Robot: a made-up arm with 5 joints.
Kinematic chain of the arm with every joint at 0, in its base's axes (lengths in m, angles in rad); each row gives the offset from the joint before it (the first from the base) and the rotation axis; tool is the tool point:
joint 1: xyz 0 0 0.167 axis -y
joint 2: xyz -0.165 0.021 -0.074 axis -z
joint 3: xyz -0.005 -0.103 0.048 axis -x
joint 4: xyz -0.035 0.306 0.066 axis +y
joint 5: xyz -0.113 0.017 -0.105 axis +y
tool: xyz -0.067 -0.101 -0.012
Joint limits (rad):
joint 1: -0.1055..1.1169
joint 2: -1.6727..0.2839
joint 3: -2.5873..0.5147
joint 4: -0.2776..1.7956
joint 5: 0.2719..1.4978
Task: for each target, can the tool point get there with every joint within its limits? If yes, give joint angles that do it. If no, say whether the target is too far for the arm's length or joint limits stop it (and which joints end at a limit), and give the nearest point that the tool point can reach.
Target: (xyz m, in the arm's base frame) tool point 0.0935 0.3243 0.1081
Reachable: no: joint limits stop it (at a limit: joint 1, joint 2, joint 3, joint 4, joint 5) | nearest point -0.1057 0.2165 0.0415 | short by 0.236 m
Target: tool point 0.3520 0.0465 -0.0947
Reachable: no: joint limits stop it (at a limit: joint 1, joint 2, joint 3, joint 4) | nearest point 0.2561 -0.0247 0.0073 | short by 0.157 m
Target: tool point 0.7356 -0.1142 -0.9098
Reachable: no: too far | nearest point 0.0287 -0.0315 -0.2382 | short by 0.979 m
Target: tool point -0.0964 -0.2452 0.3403
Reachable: yes | joints 0.1063 -1.1947 -1.9275 0.0328 0.6646
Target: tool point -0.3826 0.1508 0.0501
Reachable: yes | joints 0.3818 -0.0377 0.2252 0.6706 0.5412
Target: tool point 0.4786 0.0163 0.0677
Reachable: no: joint limits stop it (at a limit: joint 2, joint 3, joint 4, joint 5) | nearest point 0.2980 -0.0305 0.1052 | short by 0.190 m
